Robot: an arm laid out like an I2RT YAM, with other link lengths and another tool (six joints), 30 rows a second.
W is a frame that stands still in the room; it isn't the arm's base.
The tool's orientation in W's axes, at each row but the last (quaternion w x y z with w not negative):
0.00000 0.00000 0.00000 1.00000
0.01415 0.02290 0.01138 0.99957
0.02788 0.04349 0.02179 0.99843
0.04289 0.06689 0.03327 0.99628
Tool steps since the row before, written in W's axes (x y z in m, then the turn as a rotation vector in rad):
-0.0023 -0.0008 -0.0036 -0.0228 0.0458 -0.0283
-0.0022 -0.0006 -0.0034 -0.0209 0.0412 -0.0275
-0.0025 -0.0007 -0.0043 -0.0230 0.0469 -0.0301
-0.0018 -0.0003 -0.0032 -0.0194 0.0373 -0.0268
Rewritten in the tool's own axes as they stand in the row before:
0.0023 0.0008 -0.0036 0.0228 -0.0458 -0.0283
0.0020 0.0006 -0.0035 0.0208 -0.0412 -0.0275
0.0021 0.0006 -0.0045 0.0230 -0.0469 -0.0301
0.0013 0.0002 -0.0034 0.0190 -0.0374 -0.0269

